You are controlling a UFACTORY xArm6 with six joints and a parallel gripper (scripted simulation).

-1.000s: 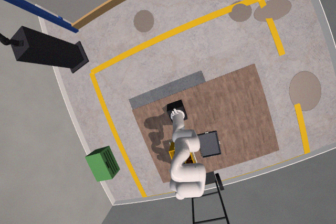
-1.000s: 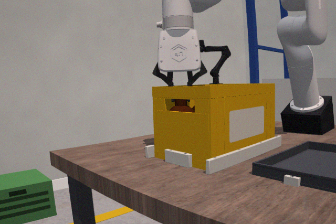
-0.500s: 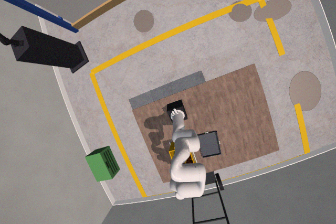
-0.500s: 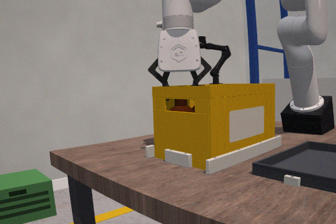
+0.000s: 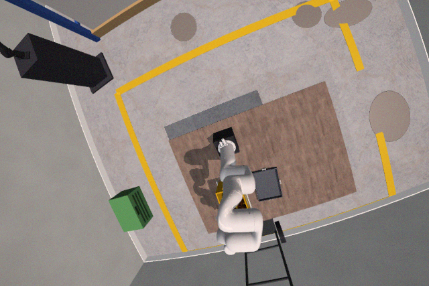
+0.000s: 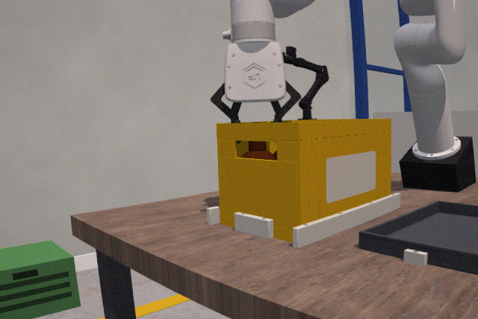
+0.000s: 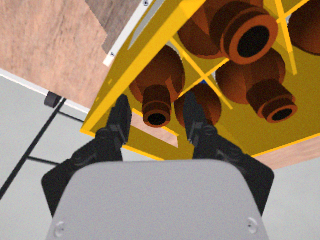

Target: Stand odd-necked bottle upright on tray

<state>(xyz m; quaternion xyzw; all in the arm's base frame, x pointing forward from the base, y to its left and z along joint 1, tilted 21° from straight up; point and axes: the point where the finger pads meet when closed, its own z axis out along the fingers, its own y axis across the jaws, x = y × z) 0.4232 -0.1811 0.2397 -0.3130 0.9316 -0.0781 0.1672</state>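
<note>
Now: hand 8 cm past the yellow crate, 6 cm to the right of it and 7 cm above it. From my hand the other things lie so: dark tray: 5 cm behind, 33 cm to the left, 15 cm below.
</note>
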